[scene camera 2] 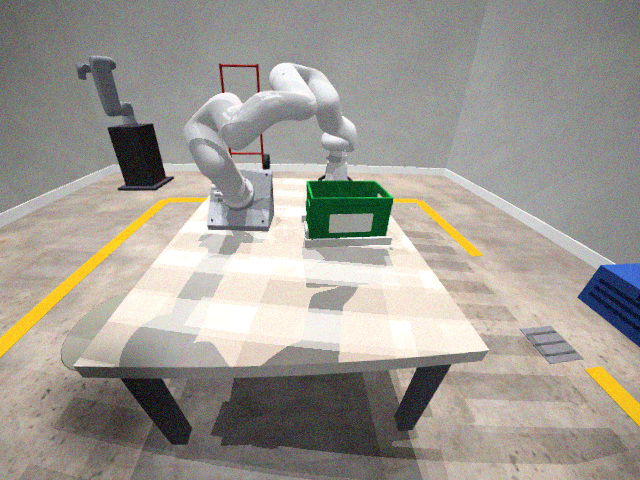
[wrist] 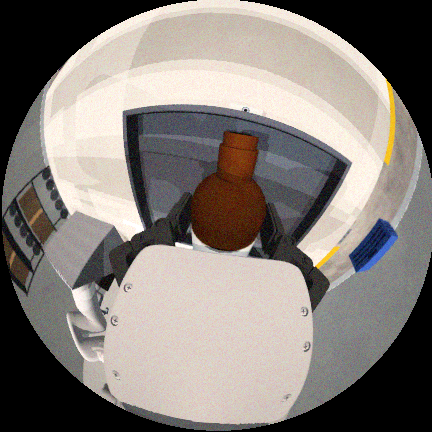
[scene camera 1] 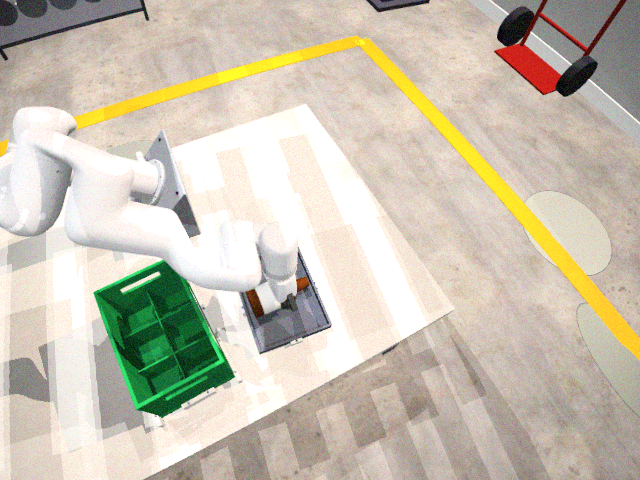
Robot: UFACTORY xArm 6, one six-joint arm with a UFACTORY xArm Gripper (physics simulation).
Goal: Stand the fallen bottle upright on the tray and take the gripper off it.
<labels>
brown bottle: wrist 227, 208; scene camera 1 262, 300
</labels>
